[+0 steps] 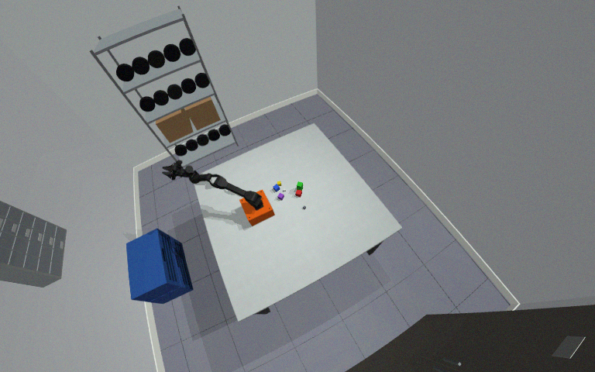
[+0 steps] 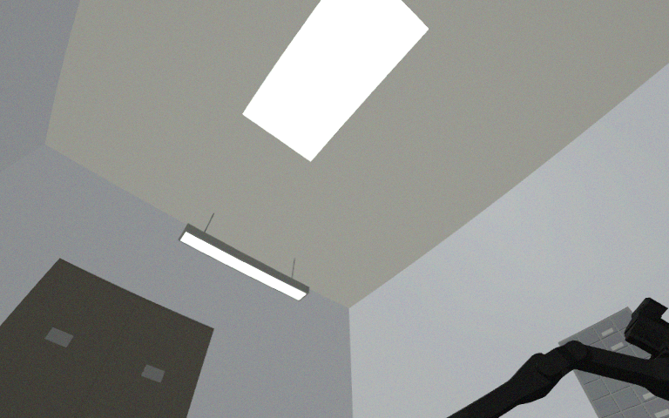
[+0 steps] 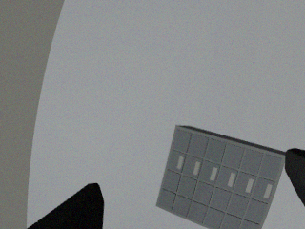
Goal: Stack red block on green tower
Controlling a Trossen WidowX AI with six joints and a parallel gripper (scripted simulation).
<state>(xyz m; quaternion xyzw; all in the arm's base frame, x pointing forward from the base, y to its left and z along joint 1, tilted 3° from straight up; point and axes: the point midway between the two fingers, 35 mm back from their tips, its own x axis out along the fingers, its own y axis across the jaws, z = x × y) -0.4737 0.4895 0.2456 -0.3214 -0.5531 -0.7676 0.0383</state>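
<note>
Right now my gripper tip is 81 cm short of the red block, 53 cm to the left of it and 39 cm above it. The rest, counted from my gripper tip: yellow cube (73 cm ahead, 39 cm below, 36 cm to the right); purple block (68 cm ahead, 47 cm to the right, 39 cm below); blue block (69 cm ahead, 39 cm below, 38 cm to the right).
</note>
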